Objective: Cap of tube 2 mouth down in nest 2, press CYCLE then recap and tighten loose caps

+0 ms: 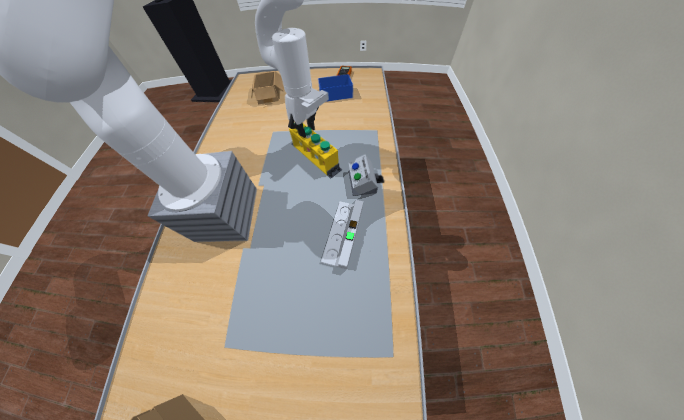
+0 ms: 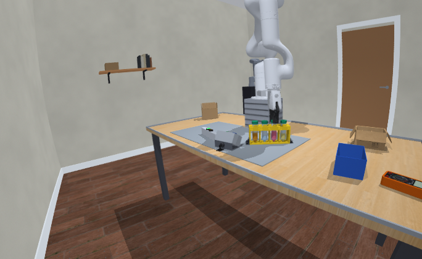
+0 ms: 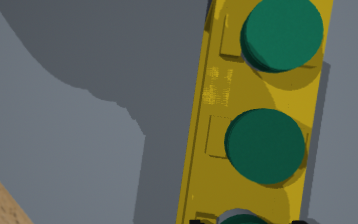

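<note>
Right now the green cap is 10 mm below my hand. Also, from my hand: green key 210 mm ahead, 140 mm to the right, 60 mm below; then key housing 220 mm ahead, 110 mm to the right, 80 mm below; then blue key 200 mm ahead, 90 mm to the right, 60 mm below.
</note>
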